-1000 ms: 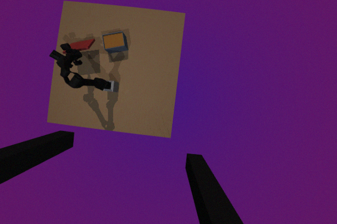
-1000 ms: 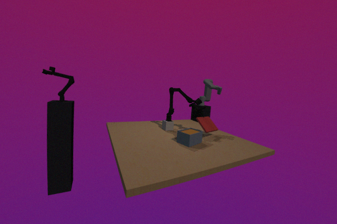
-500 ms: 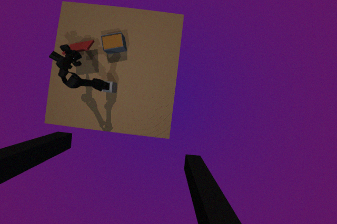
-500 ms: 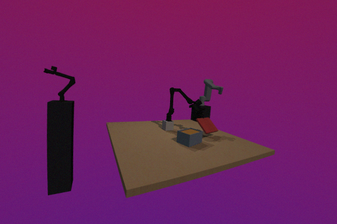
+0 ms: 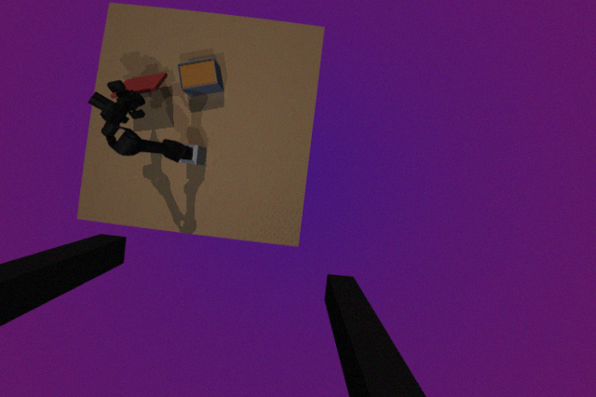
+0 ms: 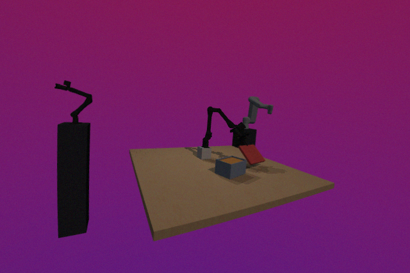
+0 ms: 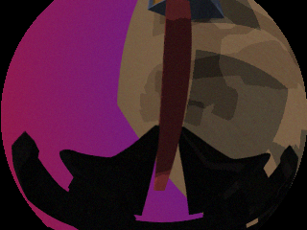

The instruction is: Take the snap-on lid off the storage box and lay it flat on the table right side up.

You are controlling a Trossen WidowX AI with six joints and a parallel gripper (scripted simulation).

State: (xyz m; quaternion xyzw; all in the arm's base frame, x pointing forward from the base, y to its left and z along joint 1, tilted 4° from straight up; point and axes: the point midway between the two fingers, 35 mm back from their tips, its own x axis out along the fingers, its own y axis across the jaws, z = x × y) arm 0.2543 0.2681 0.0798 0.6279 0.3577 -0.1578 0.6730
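Now: gripper tip 60 mm short of the red lid, 50 mm above it and 10 mm to the right of it. From my gripper tip the other things lie so: blue-grey storage box: 280 mm to the right, 150 mm ahead, 110 mm below.
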